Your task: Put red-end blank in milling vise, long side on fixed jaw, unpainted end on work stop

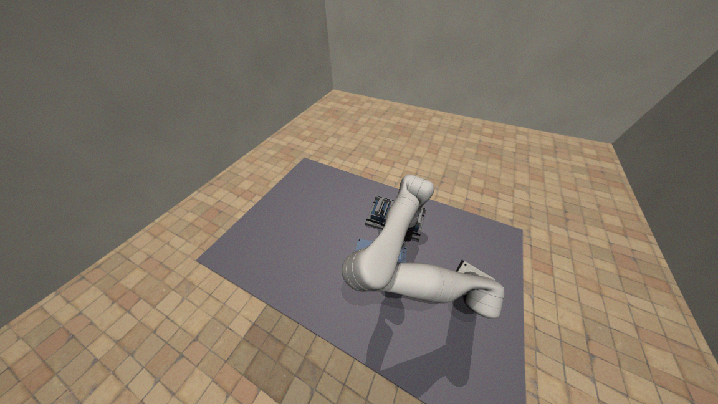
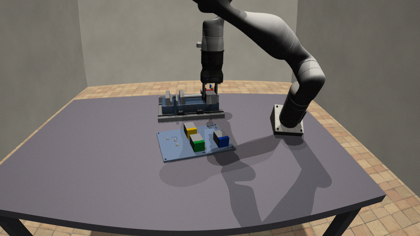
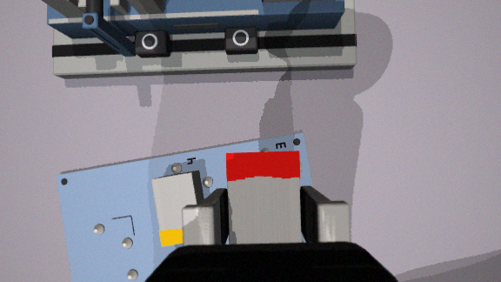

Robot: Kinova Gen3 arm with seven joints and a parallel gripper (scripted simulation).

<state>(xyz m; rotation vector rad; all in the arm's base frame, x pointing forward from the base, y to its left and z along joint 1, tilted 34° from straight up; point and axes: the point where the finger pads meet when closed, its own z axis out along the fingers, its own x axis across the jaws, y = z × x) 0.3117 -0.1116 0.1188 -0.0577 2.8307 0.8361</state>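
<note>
Now: hand 19 cm to the left of the sliding jaw, 11 cm short of it and 9 cm above it. The rest, counted from my hand: blue-ended blank (14 cm below, 9 cm to the left, 3 cm behind); then yellow-ended blank (14 cm below, 8 cm ahead, 3 cm to the left); then red-ended blank (2 cm below).
</note>
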